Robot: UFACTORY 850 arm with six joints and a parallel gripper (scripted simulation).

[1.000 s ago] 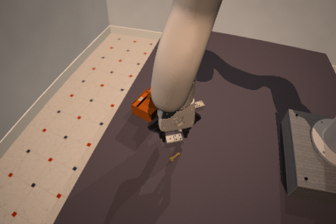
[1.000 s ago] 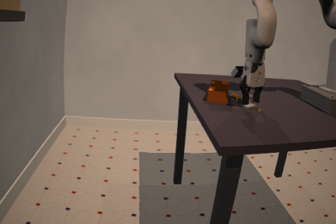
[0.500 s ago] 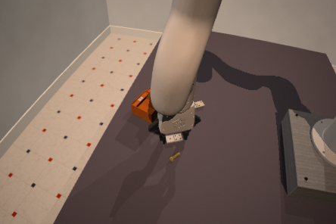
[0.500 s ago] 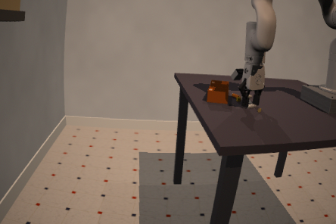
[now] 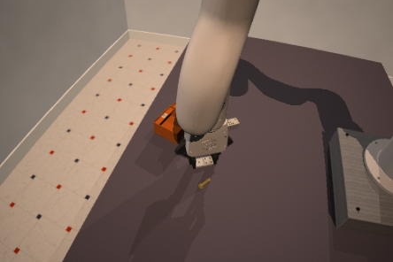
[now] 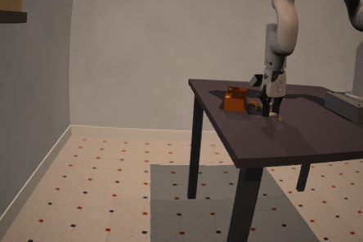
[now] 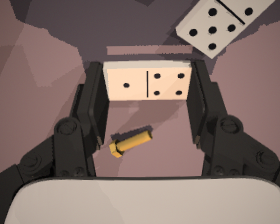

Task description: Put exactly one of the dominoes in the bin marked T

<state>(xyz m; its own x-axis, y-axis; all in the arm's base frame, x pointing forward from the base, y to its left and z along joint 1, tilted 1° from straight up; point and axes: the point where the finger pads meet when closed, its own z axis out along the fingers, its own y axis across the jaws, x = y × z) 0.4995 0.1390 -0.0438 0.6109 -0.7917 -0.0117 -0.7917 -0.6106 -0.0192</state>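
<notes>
My hand is 3 cm past the brass bolt, 6 cm to the right of it and 1 cm above it. From my hand the other things lie so: yellow die 4 cm ahead, 8 cm to the right, 1 cm below; orange cylinder 4 cm ahead, 15 cm to the right, 1 cm below; domino 1 cm below.
</notes>
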